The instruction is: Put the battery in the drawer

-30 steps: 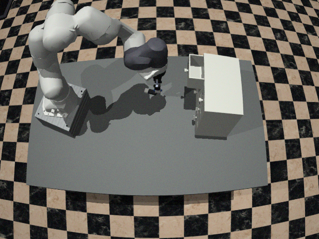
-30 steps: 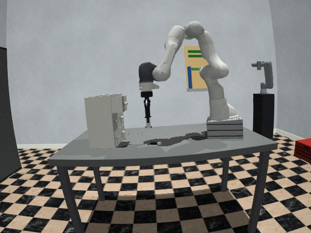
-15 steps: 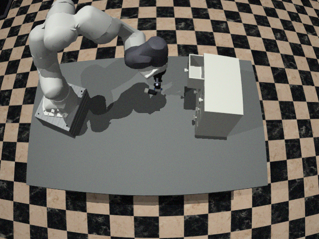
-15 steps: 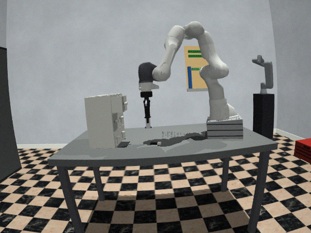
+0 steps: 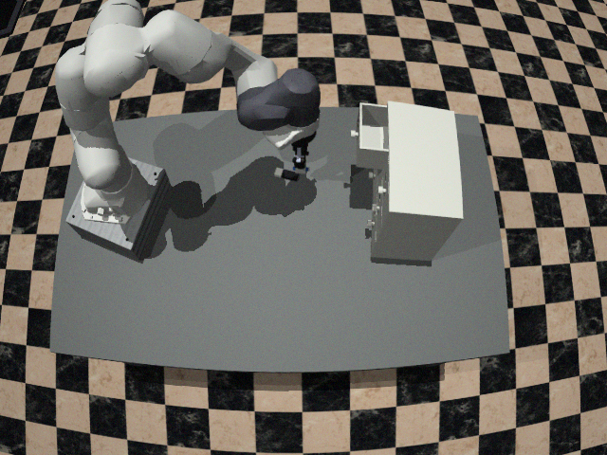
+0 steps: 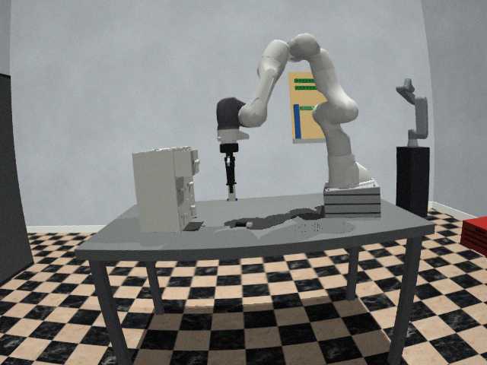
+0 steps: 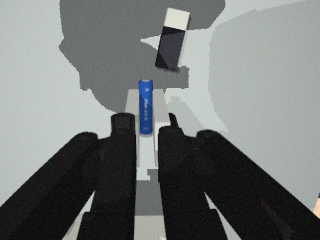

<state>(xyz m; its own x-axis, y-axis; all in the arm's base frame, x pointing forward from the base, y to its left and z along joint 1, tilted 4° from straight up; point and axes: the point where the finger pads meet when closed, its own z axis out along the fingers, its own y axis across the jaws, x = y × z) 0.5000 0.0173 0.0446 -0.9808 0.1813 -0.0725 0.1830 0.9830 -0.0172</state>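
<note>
Now: hand 220 mm short of the drawer, 110 mm below it and 20 mm to the left of it. Also, from my hand: black-and-white block: 130 mm below, 40 mm to the left, 40 mm behind; blue AAA battery: 30 mm below.
</note>
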